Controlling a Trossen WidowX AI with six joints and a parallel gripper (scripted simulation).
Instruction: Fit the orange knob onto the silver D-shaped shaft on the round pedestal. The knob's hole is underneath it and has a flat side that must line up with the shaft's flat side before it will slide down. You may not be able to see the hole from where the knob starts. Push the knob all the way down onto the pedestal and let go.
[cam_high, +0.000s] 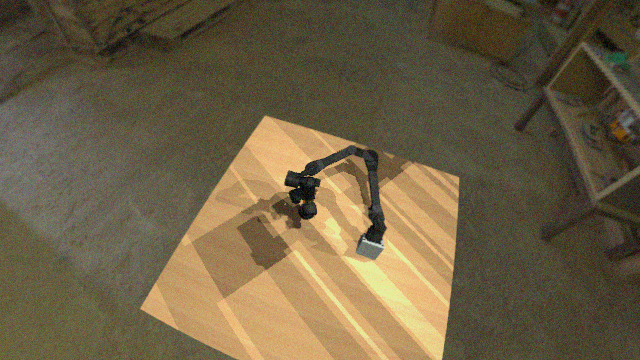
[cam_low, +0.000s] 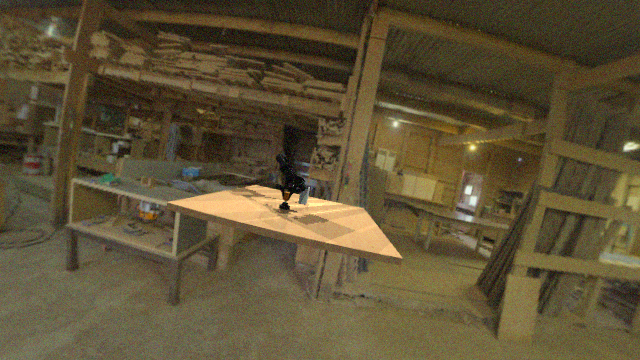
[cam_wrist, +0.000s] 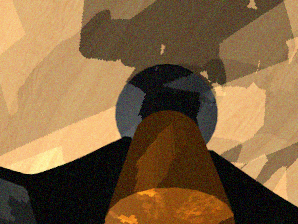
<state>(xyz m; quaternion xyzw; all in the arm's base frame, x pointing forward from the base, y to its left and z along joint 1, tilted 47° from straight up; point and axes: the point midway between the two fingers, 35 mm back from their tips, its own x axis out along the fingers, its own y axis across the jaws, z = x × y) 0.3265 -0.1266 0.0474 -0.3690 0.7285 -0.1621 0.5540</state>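
Right now my gripper tip is 3 cm below the orange knob. The rest, counted from my gripper tip: dark pedestal (4 cm below).
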